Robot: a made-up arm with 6 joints. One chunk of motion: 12 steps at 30 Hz.
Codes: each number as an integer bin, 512 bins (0 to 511) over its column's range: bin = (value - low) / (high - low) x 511, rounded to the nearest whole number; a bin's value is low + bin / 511 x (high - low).
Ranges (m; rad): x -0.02..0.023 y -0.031..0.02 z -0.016..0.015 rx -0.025..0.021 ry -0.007..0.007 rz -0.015..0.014
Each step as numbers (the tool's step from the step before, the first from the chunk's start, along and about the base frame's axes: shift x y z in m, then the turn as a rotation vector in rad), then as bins.
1 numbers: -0.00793 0.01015 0.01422 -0.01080 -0.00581 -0.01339
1 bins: 143 412 498 158 43 28
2 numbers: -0.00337 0.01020 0.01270 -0.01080 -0.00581 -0.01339
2 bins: 198 413 473 158 43 28
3 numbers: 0.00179 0.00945 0.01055 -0.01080 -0.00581 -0.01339
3 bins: 259 405 438 158 43 28
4 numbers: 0.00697 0.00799 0.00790 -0.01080 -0.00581 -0.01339
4 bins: 321 391 394 158 43 28
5 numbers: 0.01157 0.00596 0.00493 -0.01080 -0.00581 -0.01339
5 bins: 375 370 345 158 43 28
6 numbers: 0.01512 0.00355 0.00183 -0.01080 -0.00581 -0.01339
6 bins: 417 346 294 158 43 28
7 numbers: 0.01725 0.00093 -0.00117 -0.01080 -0.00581 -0.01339
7 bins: 443 320 244 158 43 28
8 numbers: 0.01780 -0.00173 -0.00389 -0.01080 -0.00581 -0.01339
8 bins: 449 293 200 158 43 28
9 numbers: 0.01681 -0.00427 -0.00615 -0.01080 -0.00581 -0.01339
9 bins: 437 268 162 158 43 28
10 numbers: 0.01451 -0.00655 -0.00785 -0.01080 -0.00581 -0.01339
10 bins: 410 245 134 158 43 28
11 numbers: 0.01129 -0.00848 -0.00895 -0.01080 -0.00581 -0.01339
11 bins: 372 226 116 158 43 28
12 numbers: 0.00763 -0.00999 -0.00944 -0.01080 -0.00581 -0.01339
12 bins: 328 211 108 158 43 28
